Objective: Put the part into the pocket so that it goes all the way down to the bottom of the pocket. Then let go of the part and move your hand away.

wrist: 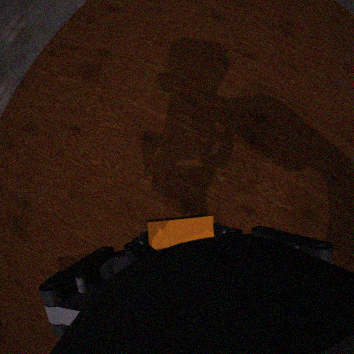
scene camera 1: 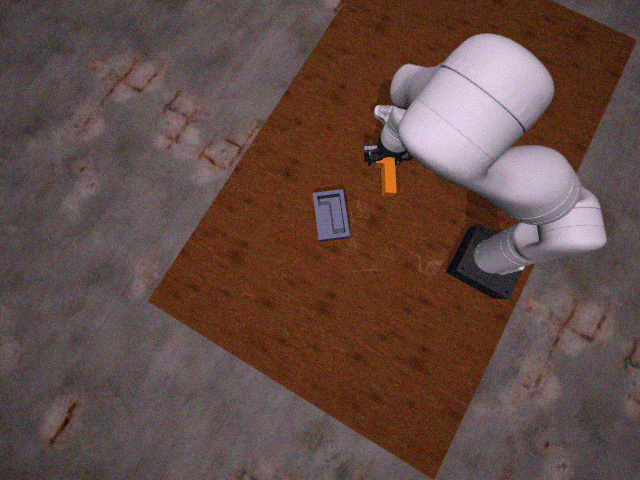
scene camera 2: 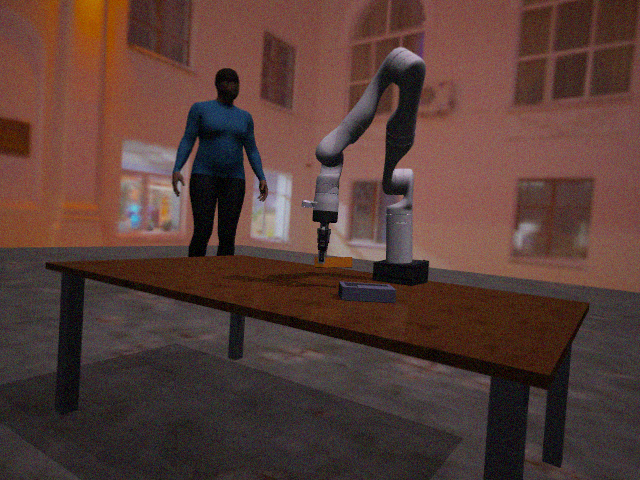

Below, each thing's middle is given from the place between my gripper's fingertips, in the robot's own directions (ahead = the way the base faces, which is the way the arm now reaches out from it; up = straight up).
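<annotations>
Orange part (wrist: 162, 232): 20 mm to the left of my hand, 20 mm behind.
</annotations>
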